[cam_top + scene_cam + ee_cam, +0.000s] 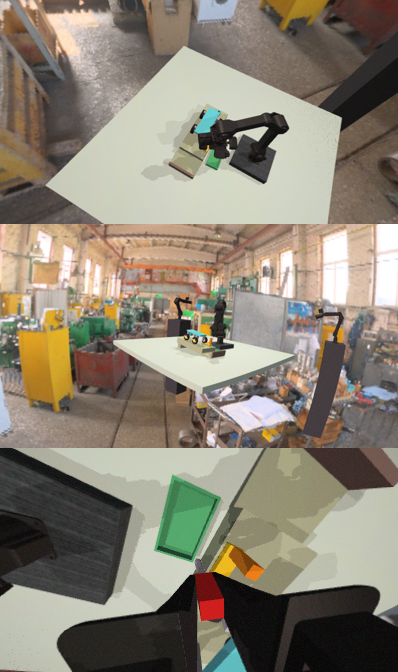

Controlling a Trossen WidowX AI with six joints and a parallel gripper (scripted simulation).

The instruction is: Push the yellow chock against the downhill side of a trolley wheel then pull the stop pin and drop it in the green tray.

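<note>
The stop pin is right at my gripper tip. From my gripper tip the other things lie so: yellow chock: 4 cm ahead, 2 cm to the right, 5 cm below; then green tray: 2 cm behind, 14 cm below; then trolley: 8 cm ahead, 13 cm to the right, 2 cm below.
</note>
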